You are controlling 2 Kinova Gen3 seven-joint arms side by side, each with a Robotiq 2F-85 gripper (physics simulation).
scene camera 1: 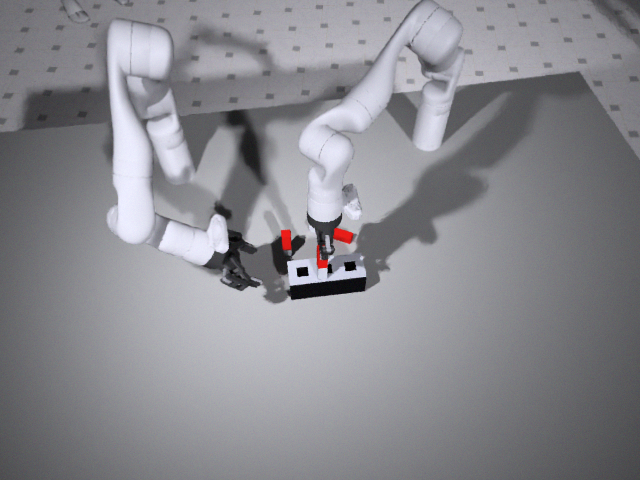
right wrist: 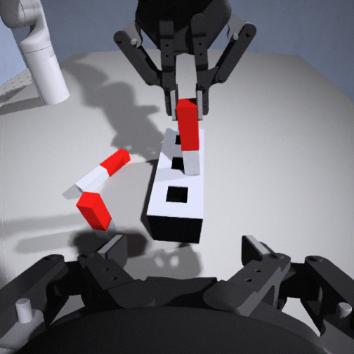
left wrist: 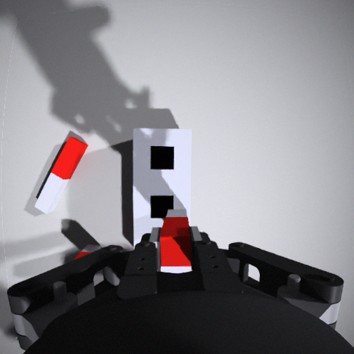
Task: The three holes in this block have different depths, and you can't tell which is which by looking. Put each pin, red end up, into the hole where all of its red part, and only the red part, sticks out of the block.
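Places are measured from the left arm's base along level axes (x ahead, y right, z down), in centimetres.
Pixels of known places: left gripper, fingertip midpoint: (scene camera 1: 323,253); right gripper, fingertip midpoint: (scene camera 1: 257,267); left arm's base, link origin: (scene camera 1: 426,140); right arm's base, link origin: (scene camera 1: 180,173).
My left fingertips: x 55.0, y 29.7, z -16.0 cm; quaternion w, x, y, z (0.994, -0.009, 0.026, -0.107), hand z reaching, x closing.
Note:
Ahead of a thing's pixels: the offset from my left fingertips to its top centre. Level surfaces: height alone.
My left gripper (scene camera 1: 324,250) (left wrist: 174,238) (right wrist: 187,117) is shut on a pin {dy +0.3, dx +0.4, dz -2.2 cm} (scene camera 1: 322,260) (left wrist: 175,245) (right wrist: 188,127), red end up and white end down. The pin is over the block {dy -0.6, dx -1.1, dz +8.5 cm} (scene camera 1: 327,289) (left wrist: 142,175) (right wrist: 175,229), its lower end beside the middle hole; whether it touches the block is unclear. All three holes show empty in the right wrist view. A second pin {dy +10.3, dx -10.3, dz +7.0 cm} (scene camera 1: 286,240) (right wrist: 94,211) stands red end up behind the block's left end. A third pin {dy -1.1, dx -17.0, dz +13.8 cm} (scene camera 1: 343,236) (left wrist: 70,157) (right wrist: 116,162) lies on its side behind the block. My right gripper (scene camera 1: 255,266) (right wrist: 183,248) is open and empty, left of the block.
The grey table {dz +16.0 cm} (scene camera 1: 320,387) carries the block and pins. Both white arms reach in from the back, and their shadows fall across the table and block. The standing pin is close to the block's left end, and the lying pin is behind its right half.

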